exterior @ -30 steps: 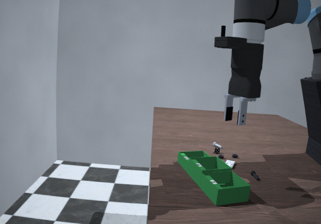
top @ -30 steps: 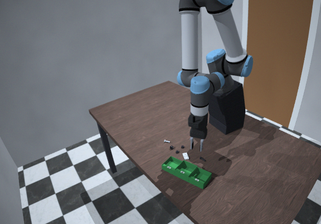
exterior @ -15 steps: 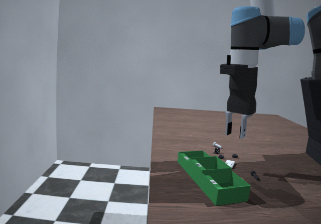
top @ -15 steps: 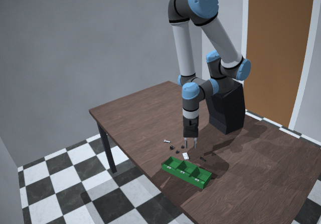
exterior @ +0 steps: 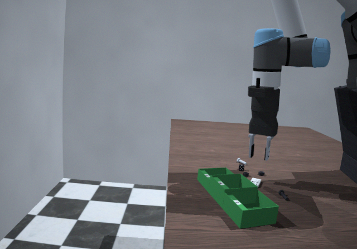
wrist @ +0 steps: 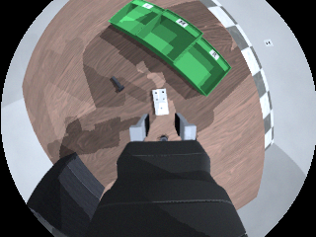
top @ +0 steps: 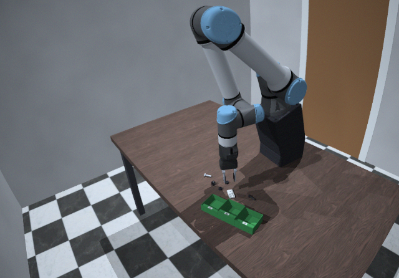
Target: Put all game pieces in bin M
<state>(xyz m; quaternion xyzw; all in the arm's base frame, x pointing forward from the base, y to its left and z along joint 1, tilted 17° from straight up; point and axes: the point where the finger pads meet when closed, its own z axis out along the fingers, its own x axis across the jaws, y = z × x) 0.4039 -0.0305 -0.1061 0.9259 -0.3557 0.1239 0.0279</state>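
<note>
Right now the white domino is 10 mm ahead of my hand, 20 mm to the left of it and 80 mm below it. From my hand the other things lie so: black die 100 mm to the right, 80 mm below; then green bin 110 mm ahead, 100 mm to the left, 70 mm below; then black bolt 30 mm behind, 100 mm to the left, 80 mm below.
</note>
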